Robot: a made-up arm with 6 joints.
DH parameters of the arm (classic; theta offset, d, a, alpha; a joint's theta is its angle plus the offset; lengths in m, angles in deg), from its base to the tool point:
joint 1: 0 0.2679 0 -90
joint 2: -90 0 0.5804 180
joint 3: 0 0 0 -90
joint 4: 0 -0.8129 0 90
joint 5: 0 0.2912 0 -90
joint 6: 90 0 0 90
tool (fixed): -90 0 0 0
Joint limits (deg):
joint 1: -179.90..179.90
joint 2: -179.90..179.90
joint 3: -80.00..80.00
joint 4: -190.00..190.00
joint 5: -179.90..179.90
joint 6: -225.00..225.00
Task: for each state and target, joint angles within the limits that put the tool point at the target. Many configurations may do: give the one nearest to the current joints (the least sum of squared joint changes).
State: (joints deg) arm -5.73 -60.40 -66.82 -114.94 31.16 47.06
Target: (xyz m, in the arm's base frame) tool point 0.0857 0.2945 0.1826
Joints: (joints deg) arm 39.20 -64.76 -71.91 -126.71 31.16 47.06
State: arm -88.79 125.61 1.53 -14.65 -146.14 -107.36
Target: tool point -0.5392 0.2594 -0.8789
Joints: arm -54.81 174.31 39.09 -0.93 -146.14 -107.36
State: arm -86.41 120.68 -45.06 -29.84 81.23 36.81
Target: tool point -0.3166 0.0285 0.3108
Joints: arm -38.86 109.58 -70.83 -52.70 81.23 36.81
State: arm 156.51 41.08 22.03 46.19 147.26 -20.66
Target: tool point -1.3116 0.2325 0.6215
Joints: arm 177.08 54.83 39.71 55.40 147.26 -20.66
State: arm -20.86 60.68 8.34 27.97 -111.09 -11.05
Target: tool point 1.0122 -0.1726 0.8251
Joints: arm 4.45 16.97 6.77 30.64 -111.09 -11.05
